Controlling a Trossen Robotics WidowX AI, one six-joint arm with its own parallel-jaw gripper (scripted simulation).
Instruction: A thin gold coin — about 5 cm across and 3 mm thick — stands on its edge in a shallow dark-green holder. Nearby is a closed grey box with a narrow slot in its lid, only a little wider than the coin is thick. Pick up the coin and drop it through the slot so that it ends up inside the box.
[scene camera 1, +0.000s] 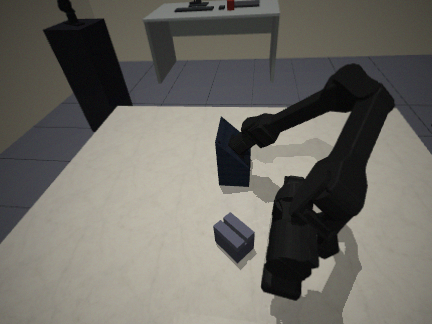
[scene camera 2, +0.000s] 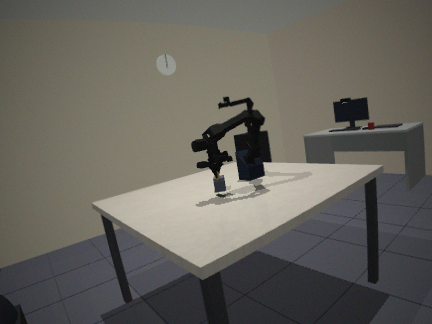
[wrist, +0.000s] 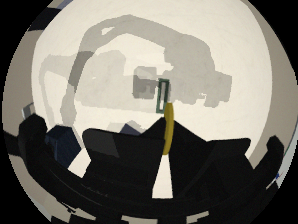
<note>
My gripper (scene camera 1: 280, 263) carries a gold coin.
My gripper is seen too in the wrist view (wrist: 165, 121).
</note>
